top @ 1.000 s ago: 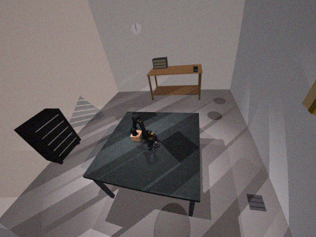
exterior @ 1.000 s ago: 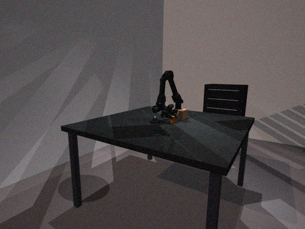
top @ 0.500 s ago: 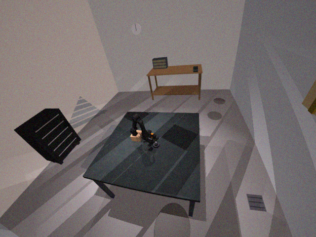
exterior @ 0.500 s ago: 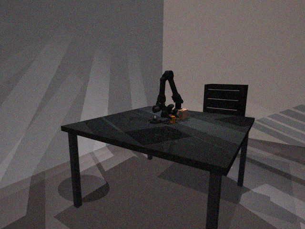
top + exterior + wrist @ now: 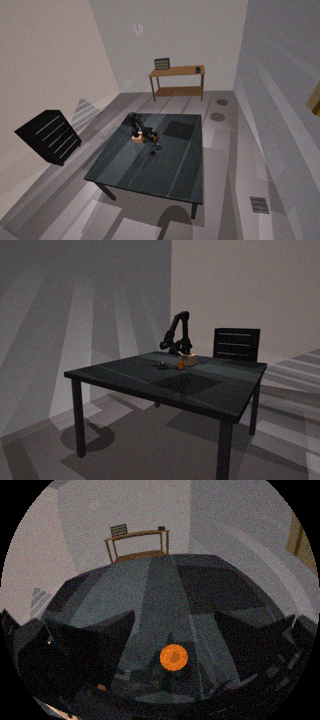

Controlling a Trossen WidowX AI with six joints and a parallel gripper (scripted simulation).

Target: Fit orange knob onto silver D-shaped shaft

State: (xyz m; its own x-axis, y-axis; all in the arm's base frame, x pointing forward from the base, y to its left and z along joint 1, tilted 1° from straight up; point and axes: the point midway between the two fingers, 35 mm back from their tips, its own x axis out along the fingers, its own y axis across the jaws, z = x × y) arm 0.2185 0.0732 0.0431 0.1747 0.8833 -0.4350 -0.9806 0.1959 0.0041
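Right now the orange knob is 30 mm to the right of my gripper tip and 80 mm below it. Round my gripper tip: round pedestal 90 mm ahead, 160 mm to the right, 90 mm below.
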